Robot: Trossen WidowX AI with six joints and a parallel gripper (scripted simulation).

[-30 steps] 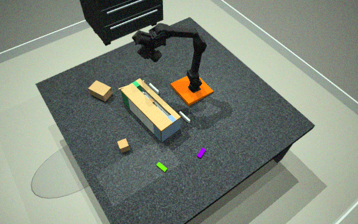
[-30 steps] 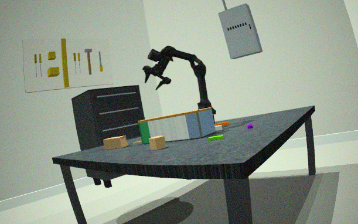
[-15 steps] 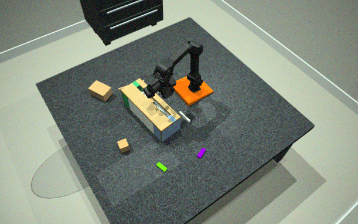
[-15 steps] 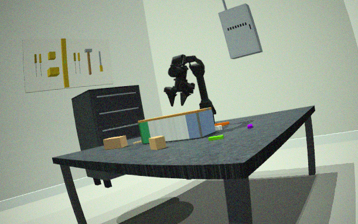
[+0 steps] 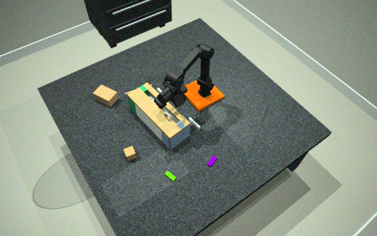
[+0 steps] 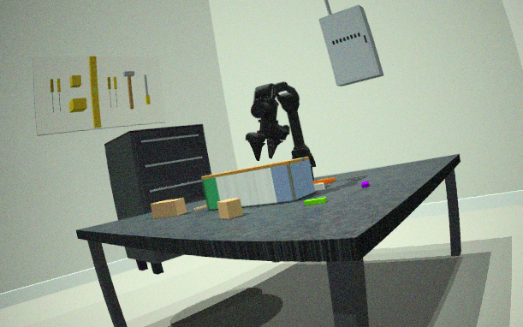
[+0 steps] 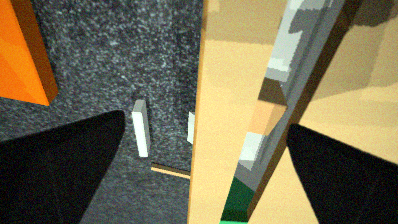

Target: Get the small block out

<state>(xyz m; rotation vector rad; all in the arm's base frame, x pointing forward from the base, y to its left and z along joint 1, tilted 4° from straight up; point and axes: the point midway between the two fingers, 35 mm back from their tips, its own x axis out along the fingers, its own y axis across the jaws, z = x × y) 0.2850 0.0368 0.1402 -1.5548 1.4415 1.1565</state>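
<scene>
The tan block lies 5 cm ahead of my gripper tip, 3 cm to the right of it and 6 cm below it. From my gripper tip the other things lie so: thin tan stick (5 cm ahead, 28 cm to the right, 14 cm below); then long box (3 cm ahead, 1 cm to the right, 9 cm below).
</scene>
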